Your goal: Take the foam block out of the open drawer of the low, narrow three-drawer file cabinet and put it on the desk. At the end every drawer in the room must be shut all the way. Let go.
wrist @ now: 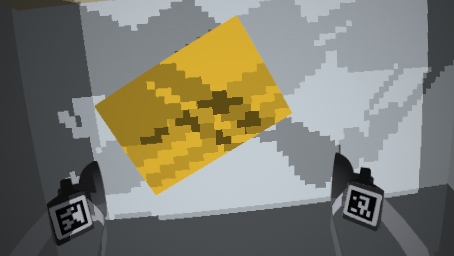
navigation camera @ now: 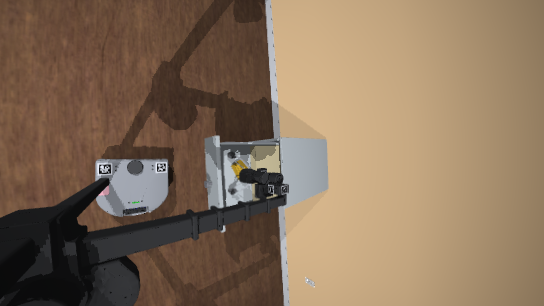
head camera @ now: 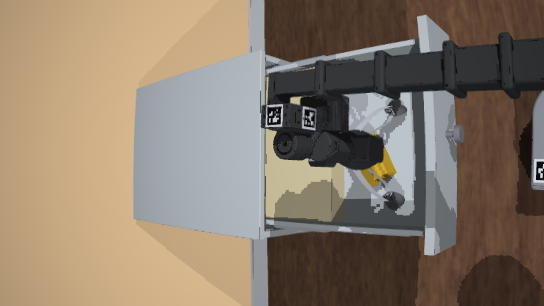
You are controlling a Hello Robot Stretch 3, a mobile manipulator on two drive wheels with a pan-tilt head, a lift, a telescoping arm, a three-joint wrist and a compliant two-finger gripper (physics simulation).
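The yellow foam block (head camera: 384, 169) (navigation camera: 239, 168) (wrist: 200, 85) lies turned at an angle on the floor of the open drawer (head camera: 431, 210) (navigation camera: 213, 152). My gripper (head camera: 394, 154) (navigation camera: 232, 173) (wrist: 218, 176) is wide open and empty, pointing down over the drawer. In the wrist view its fingertips stand to the left and right of the block's near part, apart from it. The wrist hides part of the block in the head camera view. The file cabinet's grey top (head camera: 200, 155) (navigation camera: 305, 167) shows behind the drawer. The lower drawers and the desk cannot be made out.
A large tan box (head camera: 307, 192) (navigation camera: 268, 156) fills the rear of the drawer. The drawer front bears a round knob (head camera: 457, 134). My arm (head camera: 410, 72) (navigation camera: 170, 230) passes over one side of the drawer. My grey base (navigation camera: 132, 187) stands in front of the cabinet, on the wooden floor.
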